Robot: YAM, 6 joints.
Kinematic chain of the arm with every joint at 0, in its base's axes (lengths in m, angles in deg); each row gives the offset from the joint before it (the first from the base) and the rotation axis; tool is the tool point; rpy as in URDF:
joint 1: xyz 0 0 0.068 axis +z
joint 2: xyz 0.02 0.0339 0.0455 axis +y
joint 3: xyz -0.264 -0.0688 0 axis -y
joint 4: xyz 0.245 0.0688 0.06 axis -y
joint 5: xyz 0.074 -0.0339 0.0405 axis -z
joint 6: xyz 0.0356 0 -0.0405 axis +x
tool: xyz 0 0 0 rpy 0 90 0
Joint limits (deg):
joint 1: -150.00..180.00
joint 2: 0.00..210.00
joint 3: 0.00..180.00
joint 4: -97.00..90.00
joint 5: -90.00..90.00
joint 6: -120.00..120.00
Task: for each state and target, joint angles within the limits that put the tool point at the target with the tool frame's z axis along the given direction. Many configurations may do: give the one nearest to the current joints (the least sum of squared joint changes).
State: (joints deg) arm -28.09 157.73 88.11 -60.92 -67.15 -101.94
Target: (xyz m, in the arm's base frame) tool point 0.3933 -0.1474 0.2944 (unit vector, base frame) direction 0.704 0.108 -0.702
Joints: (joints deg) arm -22.33 107.07 95.43 -37.37 -21.55 -101.94
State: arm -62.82 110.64 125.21 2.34 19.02 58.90
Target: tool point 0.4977 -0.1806 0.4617 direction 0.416 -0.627 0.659
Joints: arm -18.15 144.57 158.33 34.37 27.78 58.90
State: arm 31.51 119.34 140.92 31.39 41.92 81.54
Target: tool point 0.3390 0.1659 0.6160 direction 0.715 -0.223 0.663
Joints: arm 29.00 118.17 152.55 17.67 32.79 81.54
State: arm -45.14 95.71 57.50 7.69 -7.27 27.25
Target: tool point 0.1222 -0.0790 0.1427 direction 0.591 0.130 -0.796
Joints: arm -39.58 53.64 19.45 -30.72 -28.48 27.25
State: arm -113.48 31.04 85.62 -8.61 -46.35 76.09
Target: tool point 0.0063 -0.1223 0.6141 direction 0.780 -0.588 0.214
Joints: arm -101.96 65.74 111.91 -18.82 -62.24 76.09
